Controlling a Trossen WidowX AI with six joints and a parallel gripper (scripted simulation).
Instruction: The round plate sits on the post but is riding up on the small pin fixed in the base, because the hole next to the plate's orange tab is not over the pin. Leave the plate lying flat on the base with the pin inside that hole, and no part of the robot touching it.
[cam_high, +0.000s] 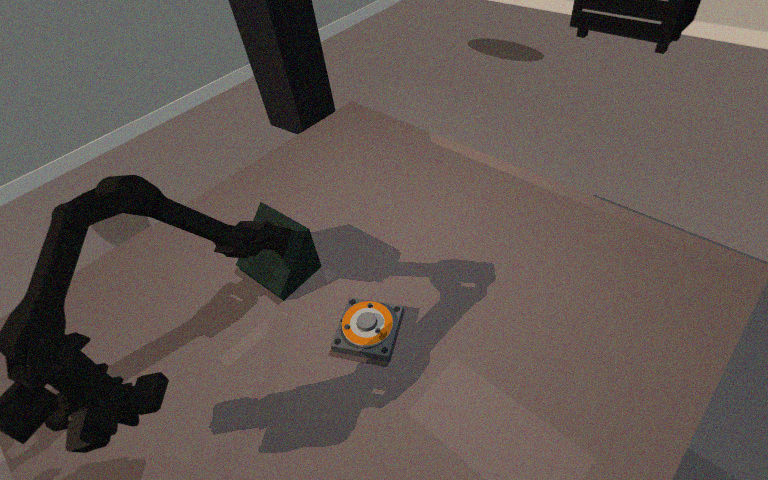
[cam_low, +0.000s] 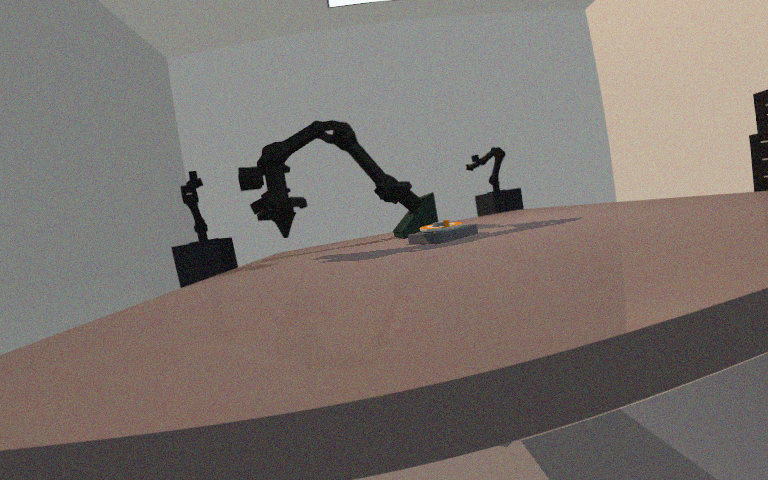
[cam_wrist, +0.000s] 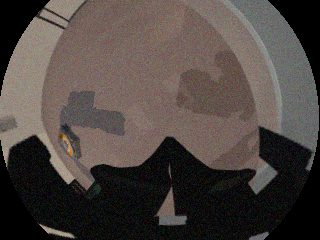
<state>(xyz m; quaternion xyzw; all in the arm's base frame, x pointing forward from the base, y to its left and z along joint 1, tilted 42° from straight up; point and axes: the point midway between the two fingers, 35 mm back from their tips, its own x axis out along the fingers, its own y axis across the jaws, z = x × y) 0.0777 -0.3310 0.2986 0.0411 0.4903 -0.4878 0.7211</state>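
Now: gripper tip 200 mm short of the base, 400 mm to the right of it and 50 mm above it.
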